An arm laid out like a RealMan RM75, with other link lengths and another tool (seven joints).
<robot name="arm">
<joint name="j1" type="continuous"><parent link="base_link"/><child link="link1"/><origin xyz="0 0 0.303"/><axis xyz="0 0 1"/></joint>
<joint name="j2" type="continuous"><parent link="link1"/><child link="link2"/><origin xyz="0 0 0"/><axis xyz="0 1 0"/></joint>
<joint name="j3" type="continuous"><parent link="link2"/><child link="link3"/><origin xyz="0 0 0.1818"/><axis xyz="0 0 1"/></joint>
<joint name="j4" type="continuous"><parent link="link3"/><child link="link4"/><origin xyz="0 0 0"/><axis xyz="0 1 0"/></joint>
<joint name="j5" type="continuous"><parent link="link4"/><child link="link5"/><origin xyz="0 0 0.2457"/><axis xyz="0 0 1"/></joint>
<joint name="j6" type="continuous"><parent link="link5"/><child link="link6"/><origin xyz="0 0 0"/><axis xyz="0 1 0"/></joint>
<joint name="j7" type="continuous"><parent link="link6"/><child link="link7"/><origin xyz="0 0 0.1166"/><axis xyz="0 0 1"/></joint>
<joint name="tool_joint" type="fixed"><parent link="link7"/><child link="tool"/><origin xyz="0.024 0.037 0.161" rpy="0 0.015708 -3.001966"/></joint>
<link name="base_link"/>
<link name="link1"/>
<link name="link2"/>
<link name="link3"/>
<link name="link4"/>
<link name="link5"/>
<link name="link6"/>
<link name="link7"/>
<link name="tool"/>
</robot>
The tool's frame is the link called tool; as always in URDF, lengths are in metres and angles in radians. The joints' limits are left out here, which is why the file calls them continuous.
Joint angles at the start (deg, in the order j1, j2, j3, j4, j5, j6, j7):
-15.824 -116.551 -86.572 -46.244 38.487 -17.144 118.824
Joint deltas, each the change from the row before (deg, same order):
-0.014 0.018 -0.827 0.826 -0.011 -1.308 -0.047
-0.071 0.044 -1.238 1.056 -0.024 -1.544 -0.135
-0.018 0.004 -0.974 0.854 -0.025 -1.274 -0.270
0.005 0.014 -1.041 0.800 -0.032 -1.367 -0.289
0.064 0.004 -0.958 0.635 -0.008 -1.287 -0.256
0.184 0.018 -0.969 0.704 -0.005 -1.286 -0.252
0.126 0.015 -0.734 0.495 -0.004 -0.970 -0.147
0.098 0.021 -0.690 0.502 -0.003 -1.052 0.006
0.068 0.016 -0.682 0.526 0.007 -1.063 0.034
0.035 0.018 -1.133 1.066 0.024 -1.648 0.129
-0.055 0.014 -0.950 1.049 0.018 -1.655 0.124
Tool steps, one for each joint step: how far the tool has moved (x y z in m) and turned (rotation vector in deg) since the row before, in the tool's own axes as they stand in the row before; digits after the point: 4 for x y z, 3 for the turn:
0.0009 0.0028 -0.0015 0.163 -0.289 -0.598
0.0004 0.0053 -0.0019 -0.021 -0.408 -0.910
0.0005 0.0039 -0.0017 0.021 -0.327 -0.939
-0.0004 0.0041 -0.0020 0.037 -0.456 -0.991
-0.0009 0.0035 -0.0021 0.059 -0.498 -0.891
0.0005 0.0045 -0.0026 -0.055 -0.372 -0.947
-0.0001 0.0032 -0.0020 -0.028 -0.332 -0.657
-0.0003 0.0024 -0.0020 0.083 -0.380 -0.466
-0.0004 0.0021 -0.0019 0.113 -0.385 -0.424
0.0007 0.0038 -0.0031 0.086 -0.458 -0.661
0.0004 0.0019 -0.0028 0.299 -0.475 -0.561

